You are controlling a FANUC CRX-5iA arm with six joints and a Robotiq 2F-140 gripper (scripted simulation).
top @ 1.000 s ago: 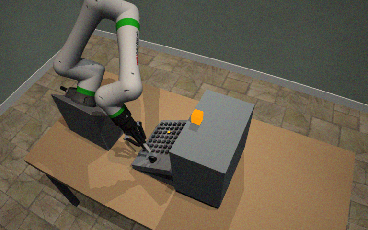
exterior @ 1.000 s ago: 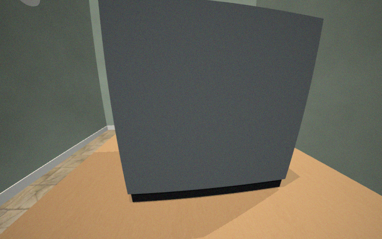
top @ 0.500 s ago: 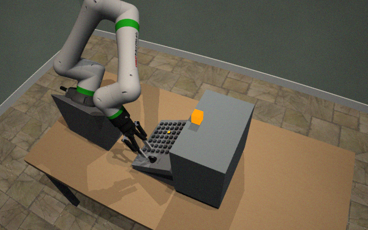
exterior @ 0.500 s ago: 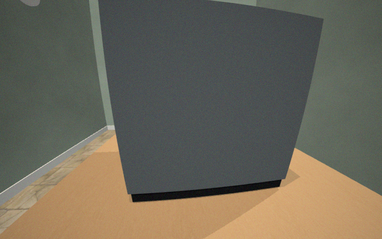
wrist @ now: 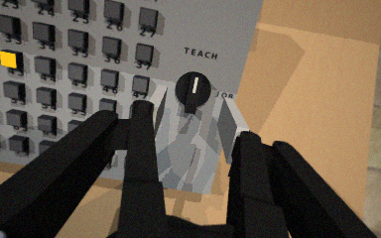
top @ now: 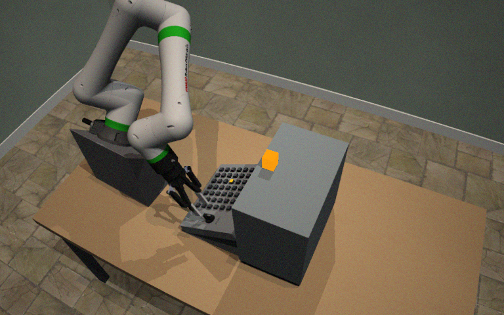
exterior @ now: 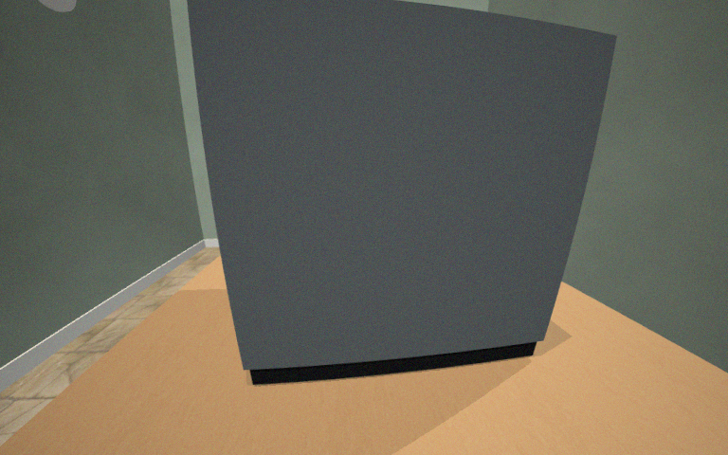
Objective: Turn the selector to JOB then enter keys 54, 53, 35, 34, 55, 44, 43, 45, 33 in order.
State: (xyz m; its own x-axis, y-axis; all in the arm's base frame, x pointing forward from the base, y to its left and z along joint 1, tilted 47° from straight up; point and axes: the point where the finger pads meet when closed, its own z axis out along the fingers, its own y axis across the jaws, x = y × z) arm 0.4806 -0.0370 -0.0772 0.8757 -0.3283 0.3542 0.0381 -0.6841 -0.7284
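Right now the selector knob is 7 cm below my hand and 4 cm ahead of it. Also, from my hand: sloped keypad: 12 cm below, 11 cm to the left, 6 cm ahead.
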